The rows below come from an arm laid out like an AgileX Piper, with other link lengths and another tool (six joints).
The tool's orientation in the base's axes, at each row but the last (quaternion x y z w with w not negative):
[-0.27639 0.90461 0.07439 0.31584]
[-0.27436 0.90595 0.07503 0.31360]
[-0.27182 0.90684 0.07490 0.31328]
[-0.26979 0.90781 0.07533 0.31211]
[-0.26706 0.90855 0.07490 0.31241]
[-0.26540 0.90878 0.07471 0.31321]
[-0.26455 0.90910 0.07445 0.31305]
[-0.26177 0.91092 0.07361 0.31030]
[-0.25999 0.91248 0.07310 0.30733]
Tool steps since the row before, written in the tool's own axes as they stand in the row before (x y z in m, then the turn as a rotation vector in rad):
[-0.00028 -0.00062 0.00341 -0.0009 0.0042 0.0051]
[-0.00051 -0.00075 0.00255 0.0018 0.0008 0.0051]
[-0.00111 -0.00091 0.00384 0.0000 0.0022 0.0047]
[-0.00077 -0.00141 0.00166 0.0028 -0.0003 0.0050]
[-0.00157 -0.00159 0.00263 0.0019 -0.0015 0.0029]
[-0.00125 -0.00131 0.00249 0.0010 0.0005 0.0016]
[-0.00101 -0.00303 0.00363 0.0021 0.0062 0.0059]
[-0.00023 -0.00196 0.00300 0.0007 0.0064 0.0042]
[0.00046 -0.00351 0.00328 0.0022 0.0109 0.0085]
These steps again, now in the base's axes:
[0.00233 0.00066 -0.00250 0.0010 0.0055 -0.0036]
[0.00209 0.00039 -0.00168 0.0011 0.0014 -0.0052]
[0.00324 0.00091 -0.00234 0.0013 0.0033 -0.0038]
[0.00214 -0.00034 -0.00081 0.0009 0.0000 -0.0057]
[0.00327 0.00014 -0.00108 0.0011 -0.0012 -0.0034]
[0.00284 0.00019 -0.00117 -0.0001 0.0005 -0.0019]
[0.00419 -0.00104 -0.00217 -0.0015 0.0061 -0.0061]
[0.00276 -0.00068 -0.00220 -0.0016 0.0064 -0.0039]
[0.00323 -0.00223 -0.00281 -0.0027 0.0109 -0.0084]

